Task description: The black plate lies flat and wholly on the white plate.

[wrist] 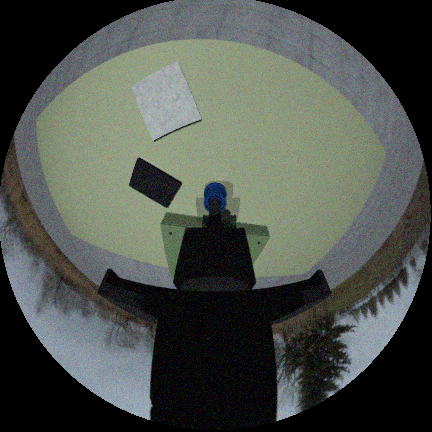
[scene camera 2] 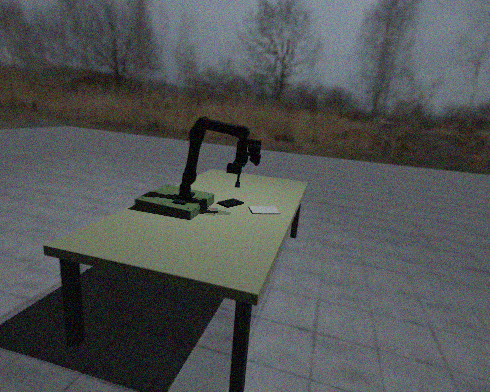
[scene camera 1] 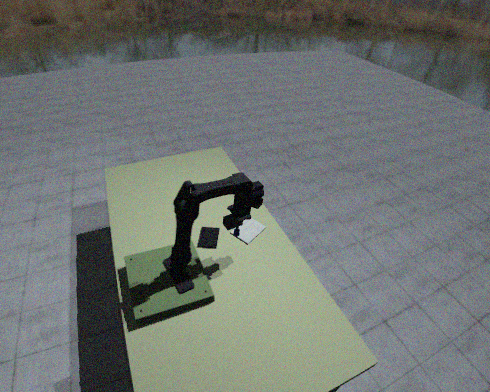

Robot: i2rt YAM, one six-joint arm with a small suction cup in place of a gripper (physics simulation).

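Pixels of known places: end effector, tool point: point(wrist: 214, 192) point(scene camera 2: 237, 186) point(scene camera 1: 236, 234); arm's base, origin of the base link: point(scene camera 2: 184, 198) point(scene camera 1: 178, 274).
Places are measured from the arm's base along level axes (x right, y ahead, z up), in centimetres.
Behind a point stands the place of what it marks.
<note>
The black plate point(scene camera 1: 208, 237) @[z -4.7, x -17.0, y 23.9 cm] point(scene camera 2: 230, 203) @[z -4.7, x -14.6, y 24.7 cm] point(wrist: 155, 182) @[z -4.7, x -16.2, y 24.8 cm] lies flat on the table between the arm's base and the white plate. The white plate point(scene camera 1: 252, 232) @[z -5.2, x -8.6, y 46.5 cm] point(scene camera 2: 264, 210) @[z -5.2, x -10.0, y 46.3 cm] point(wrist: 166, 101) @[z -5.2, x -10.7, y 45.0 cm] lies flat farther from the base, with a gap between the two plates. My gripper point(scene camera 1: 236, 232) point(scene camera 2: 237, 184) point(wrist: 215, 194), a small suction cup that looks blue in the wrist view, hangs in the air above the table, apart from both plates and with nothing on it. In scene camera 1 it covers a bit of the white plate's left part.
The pale yellow-green table point(scene camera 1: 300, 310) @[z -5.8, x 40.9, y 38.7 cm] point(scene camera 2: 200, 255) @[z -5.8, x 54.1, y 24.5 cm] point(wrist: 300, 150) @[z -5.8, x 21.6, y 34.9 cm] bears the plates and the arm's green base block point(scene camera 1: 200, 297) @[z -0.6, x 15.4, y 3.3 cm] point(scene camera 2: 162, 208) @[z -2.2, x 14.7, y -7.3 cm] point(wrist: 172, 243) @[z 0.2, x -13.7, y 5.8 cm]. The base block rises above the table top beside the black plate. The table's far long edge runs a little beyond the white plate.
</note>
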